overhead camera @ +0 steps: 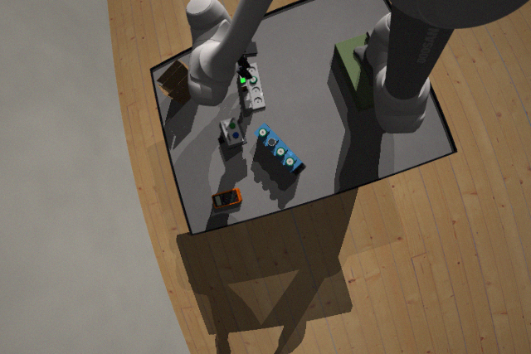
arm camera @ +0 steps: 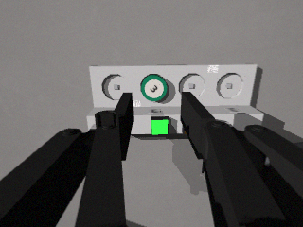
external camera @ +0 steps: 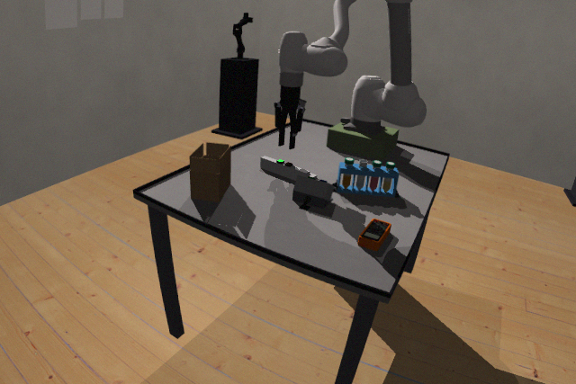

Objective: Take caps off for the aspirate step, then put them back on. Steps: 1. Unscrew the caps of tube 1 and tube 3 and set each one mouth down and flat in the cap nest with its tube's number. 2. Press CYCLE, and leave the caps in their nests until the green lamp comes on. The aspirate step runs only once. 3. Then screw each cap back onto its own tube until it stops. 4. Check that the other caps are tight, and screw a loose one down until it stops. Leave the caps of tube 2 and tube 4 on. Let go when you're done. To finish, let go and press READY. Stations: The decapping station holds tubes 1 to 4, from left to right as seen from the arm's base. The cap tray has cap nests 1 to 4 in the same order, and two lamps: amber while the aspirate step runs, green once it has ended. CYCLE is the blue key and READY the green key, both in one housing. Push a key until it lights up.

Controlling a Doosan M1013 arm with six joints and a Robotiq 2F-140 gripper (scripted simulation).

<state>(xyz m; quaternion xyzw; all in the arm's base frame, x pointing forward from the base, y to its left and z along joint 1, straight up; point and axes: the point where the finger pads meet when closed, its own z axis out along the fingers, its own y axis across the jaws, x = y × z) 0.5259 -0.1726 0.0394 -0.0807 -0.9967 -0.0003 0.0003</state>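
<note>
Right now my hand is 1 cm past the cap 2, 37 cm to the right of it and 2 cm above it. Also, from my hand: key housing: 17 cm ahead, 20 cm to the left, 8 cm below; then green key: 15 cm ahead, 18 cm to the left, 6 cm below; then blue key: 15 cm ahead, 22 cm to the left, 6 cm below.
</note>
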